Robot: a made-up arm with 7 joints. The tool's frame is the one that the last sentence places. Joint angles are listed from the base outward.
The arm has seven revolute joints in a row. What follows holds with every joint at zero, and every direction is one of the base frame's. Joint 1 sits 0.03 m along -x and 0.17 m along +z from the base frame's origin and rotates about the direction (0.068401, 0.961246, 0.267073). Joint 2 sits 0.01 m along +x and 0.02 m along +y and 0.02 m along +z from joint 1 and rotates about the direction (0.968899, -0.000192, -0.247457). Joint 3 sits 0.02 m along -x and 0.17 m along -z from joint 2 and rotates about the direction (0.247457, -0.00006, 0.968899). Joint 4 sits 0.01 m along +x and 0.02 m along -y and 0.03 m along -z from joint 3 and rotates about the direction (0.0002, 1, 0.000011). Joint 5 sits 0.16 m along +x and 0.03 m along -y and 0.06 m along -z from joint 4 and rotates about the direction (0.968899, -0.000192, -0.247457). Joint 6 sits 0.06 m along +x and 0.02 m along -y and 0.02 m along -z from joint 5 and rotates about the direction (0.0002, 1, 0.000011). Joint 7 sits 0.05 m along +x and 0.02 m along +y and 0.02 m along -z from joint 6 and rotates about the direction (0.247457, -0.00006, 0.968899). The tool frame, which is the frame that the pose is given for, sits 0.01 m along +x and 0.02 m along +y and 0.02 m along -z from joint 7; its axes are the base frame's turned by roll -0.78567, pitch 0.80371 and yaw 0.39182 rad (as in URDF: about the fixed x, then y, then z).
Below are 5 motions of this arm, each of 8 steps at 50 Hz.
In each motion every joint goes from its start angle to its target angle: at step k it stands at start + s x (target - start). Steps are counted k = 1, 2, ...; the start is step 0. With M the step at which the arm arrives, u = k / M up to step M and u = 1 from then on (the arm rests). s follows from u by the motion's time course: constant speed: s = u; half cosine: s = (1 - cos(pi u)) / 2; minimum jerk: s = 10 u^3 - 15 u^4 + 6 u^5.
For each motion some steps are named. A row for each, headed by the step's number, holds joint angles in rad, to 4 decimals.
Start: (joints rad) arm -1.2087 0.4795 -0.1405 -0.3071 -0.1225 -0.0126 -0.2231
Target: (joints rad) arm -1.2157 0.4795 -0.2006 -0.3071 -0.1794 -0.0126 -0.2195
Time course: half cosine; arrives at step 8
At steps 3, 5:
3: -1.2109 0.4795 -0.1591 -0.3071 -0.1401 -0.0126 -0.2220
5: -1.2135 0.4795 -0.1820 -0.3071 -0.1618 -0.0126 -0.2206

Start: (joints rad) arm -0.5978 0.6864 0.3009 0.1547 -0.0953 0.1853 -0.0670
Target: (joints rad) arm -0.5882 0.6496 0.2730 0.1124 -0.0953 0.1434 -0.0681
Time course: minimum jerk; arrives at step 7
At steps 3, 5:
3: -0.5943 0.6729 0.2906 0.1391 -0.0953 0.1699 -0.0674
5: -0.5896 0.6549 0.2770 0.1185 -0.0953 0.1495 -0.0679

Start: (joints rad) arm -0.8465 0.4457 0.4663 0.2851 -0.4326 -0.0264 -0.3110
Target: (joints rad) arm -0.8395 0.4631 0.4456 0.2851 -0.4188 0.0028 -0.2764
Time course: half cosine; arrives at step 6
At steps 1, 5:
1: -0.8460 0.4469 0.4649 0.2851 -0.4317 -0.0244 -0.3087
5: -0.8400 0.4619 0.4470 0.2851 -0.4197 0.0008 -0.2787

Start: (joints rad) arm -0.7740 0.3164 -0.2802 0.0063 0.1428 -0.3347 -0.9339
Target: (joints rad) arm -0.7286 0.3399 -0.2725 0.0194 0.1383 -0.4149 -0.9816
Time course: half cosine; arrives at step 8
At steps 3, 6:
3: -0.7600 0.3237 -0.2778 0.0103 0.1414 -0.3595 -0.9486
6: -0.7352 0.3365 -0.2736 0.0175 0.1390 -0.4032 -0.9746

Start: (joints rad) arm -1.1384 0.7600 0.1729 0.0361 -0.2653 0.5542 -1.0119
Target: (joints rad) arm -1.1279 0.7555 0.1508 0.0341 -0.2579 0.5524 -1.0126
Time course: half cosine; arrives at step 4
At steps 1, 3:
1: -1.1369 0.7593 0.1697 0.0358 -0.2642 0.5539 -1.0120
3: -1.1294 0.7562 0.1540 0.0344 -0.2590 0.5527 -1.0125

